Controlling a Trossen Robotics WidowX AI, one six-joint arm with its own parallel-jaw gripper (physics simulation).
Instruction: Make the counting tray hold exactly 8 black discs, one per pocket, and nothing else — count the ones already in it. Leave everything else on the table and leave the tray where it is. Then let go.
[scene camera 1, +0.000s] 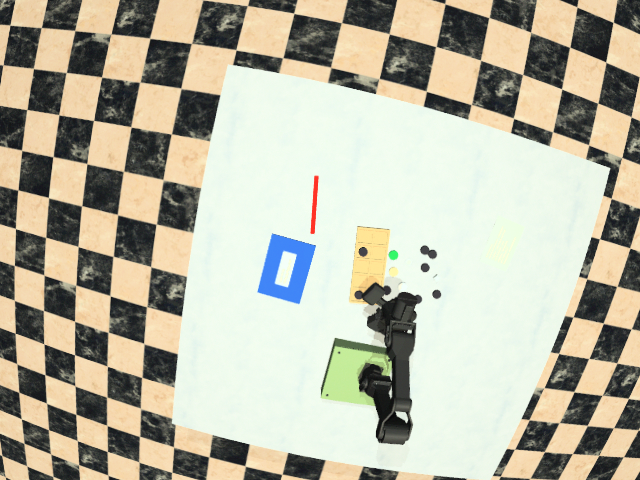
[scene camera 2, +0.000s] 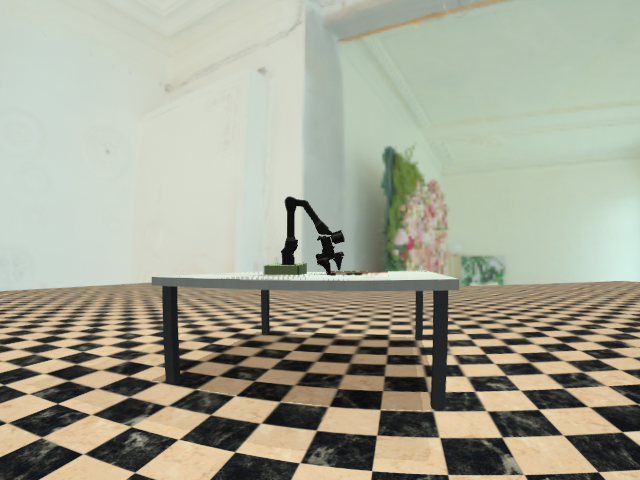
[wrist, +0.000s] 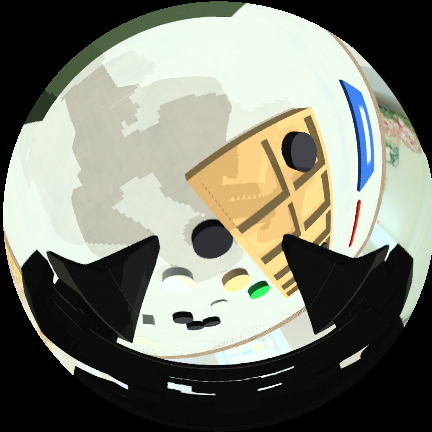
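The tan counting tray has pockets in two columns. One black disc sits in an end pocket, another black disc in a pocket farther along; the second is mostly behind a finger in the wrist view. My gripper is open and empty, its tips low near the table. A loose black disc lies right beside the tray, seen between the fingertips. Other black discs lie to the right. The arm hides part of the tray end in scene view 1.
A green disc, a yellow disc and a white disc lie beside the tray. A blue frame and a red bar lie left. The arm stands on a green base.
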